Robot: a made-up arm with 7 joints.
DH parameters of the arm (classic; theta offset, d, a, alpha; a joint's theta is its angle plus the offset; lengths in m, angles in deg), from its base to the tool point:
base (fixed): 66.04 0 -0.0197 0
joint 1: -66.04 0.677 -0.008 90
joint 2: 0 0.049 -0.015 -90
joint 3: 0 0.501 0.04 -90
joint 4: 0 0.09 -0.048 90
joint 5: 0 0.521 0.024 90
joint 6: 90 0.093 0.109 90
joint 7: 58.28 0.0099 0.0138 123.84
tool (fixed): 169.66 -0.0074 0 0
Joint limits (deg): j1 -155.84..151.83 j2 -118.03..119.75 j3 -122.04..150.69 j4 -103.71..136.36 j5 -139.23..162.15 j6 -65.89..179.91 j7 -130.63..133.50
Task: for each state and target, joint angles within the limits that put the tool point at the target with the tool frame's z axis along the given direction. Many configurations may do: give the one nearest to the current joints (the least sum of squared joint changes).
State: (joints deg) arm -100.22 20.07 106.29 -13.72 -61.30 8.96 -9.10
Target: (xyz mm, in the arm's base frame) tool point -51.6 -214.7 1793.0 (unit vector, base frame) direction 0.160 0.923 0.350
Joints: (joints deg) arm -103.95 -14.52 89.53 16.03 -53.72 44.52 -5.73
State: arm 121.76 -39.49 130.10 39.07 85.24 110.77 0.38
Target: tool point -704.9 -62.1 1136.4 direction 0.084 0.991 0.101
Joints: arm 139.52 -51.61 97.23 68.62 64.88 93.84 -18.40
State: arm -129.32 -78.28 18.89 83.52 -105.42 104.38 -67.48
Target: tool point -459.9 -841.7 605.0 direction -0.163 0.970 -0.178
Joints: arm -132.55 -70.74 7.65 57.91 -114.80 104.10 -85.25
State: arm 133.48 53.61 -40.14 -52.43 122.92 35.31 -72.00
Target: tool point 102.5 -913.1 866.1 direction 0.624 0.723 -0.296
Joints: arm 121.17 48.21 -32.53 -71.47 140.75 31.28 -82.19
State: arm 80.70 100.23 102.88 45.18 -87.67 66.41 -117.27
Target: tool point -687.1 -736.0 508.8 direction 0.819 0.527 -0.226
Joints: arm 79.63 90.11 96.45 72.83 -65.96 33.88 -109.37
